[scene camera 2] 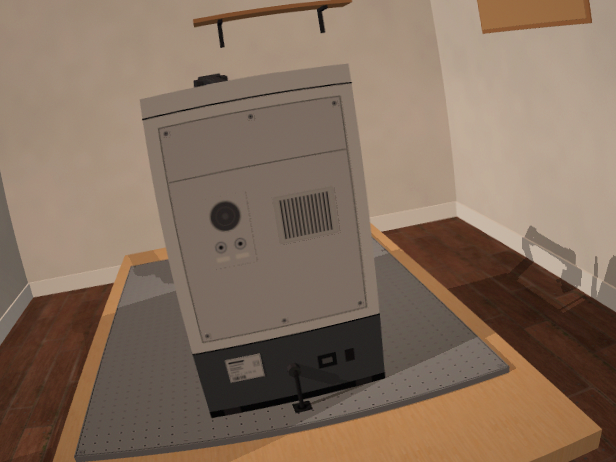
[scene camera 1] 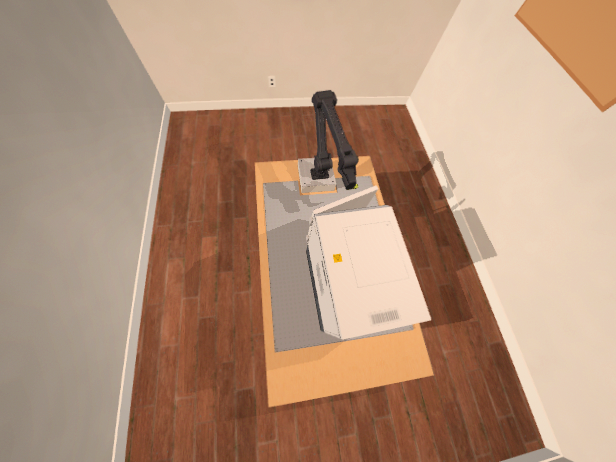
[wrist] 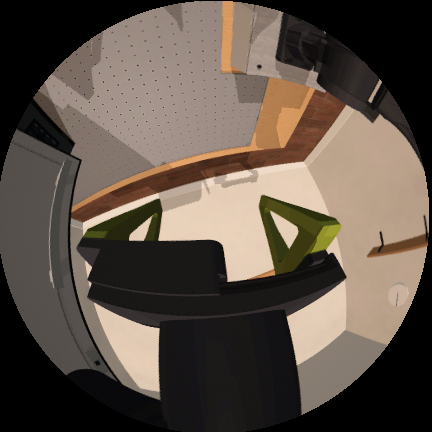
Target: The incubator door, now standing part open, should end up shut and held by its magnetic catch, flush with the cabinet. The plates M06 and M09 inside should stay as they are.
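Frame: origin at the arm's base, x ahead, y left, z up, level; millimetres.
Seen in the pictures: gripper, between the fingertips: (wrist: 210,201); arm's base, origin of its link: (scene camera 1: 319,174).
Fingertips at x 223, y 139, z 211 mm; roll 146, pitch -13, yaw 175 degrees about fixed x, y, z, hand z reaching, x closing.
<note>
Offsets run from my fingertips to a thing's top centre. "spot": to the spot under its first point. Level surfaces: height alone.
The incubator cabinet (scene camera 1: 370,300) (scene camera 2: 300,280) stands upright on the grey perforated board. Its door {spot: dx +252, dy -174, dz +233 mm} (scene camera 1: 345,201) stands part open, angled out from the cabinet's arm-side front, with a wedge-shaped gap toward the free edge. In the wrist view the door (wrist: 27,215) fills the left side, with a long, pale, handle-like strip near its edge. My gripper (scene camera 1: 354,186) (wrist: 210,201) is open and empty, on the outer side of the door near its free end; whether it touches the door cannot be told. The plates M06 and M09 and the magnetic catch are hidden.
The arm's base plate (scene camera 1: 317,186) is fixed at the table's end, facing the door. The perforated board {dz -281 mm} (scene camera 1: 290,280) (scene camera 2: 135,350) lies on the wooden table {dz -294 mm} (scene camera 1: 345,365) (scene camera 2: 500,415). A power cable {spot: dx +793, dy -157, dz -236 mm} (scene camera 2: 299,387) comes out of the cabinet's rear base. A wall shelf (scene camera 2: 270,12) hangs behind.
</note>
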